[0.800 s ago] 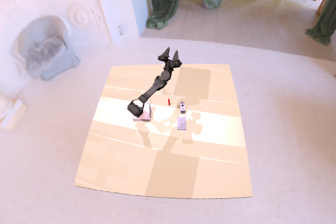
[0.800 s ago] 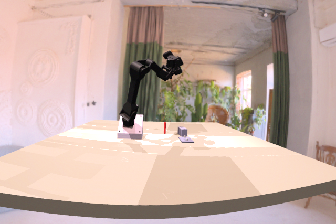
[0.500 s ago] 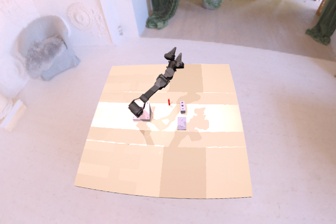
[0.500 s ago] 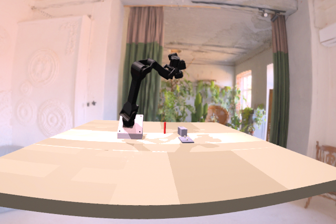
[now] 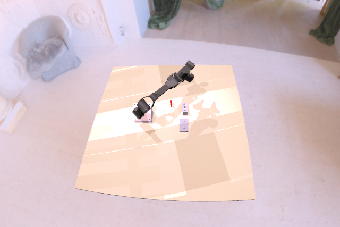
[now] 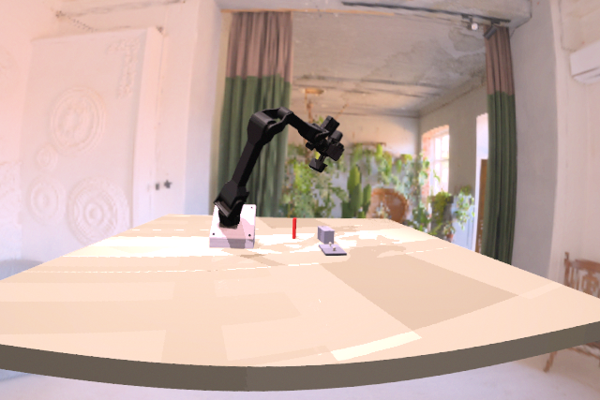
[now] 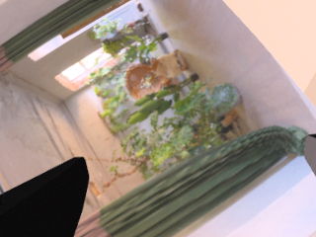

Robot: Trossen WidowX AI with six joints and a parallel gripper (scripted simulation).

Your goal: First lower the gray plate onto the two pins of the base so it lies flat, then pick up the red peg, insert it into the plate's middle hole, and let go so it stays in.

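Right now the gray plate is 40 mm behind my gripper tip, 170 mm to the right of it and 300 mm below it. Round my gripper tip: base 30 mm behind, 310 mm to the right, 330 mm below; red peg 160 mm behind, 130 mm to the right, 300 mm below.
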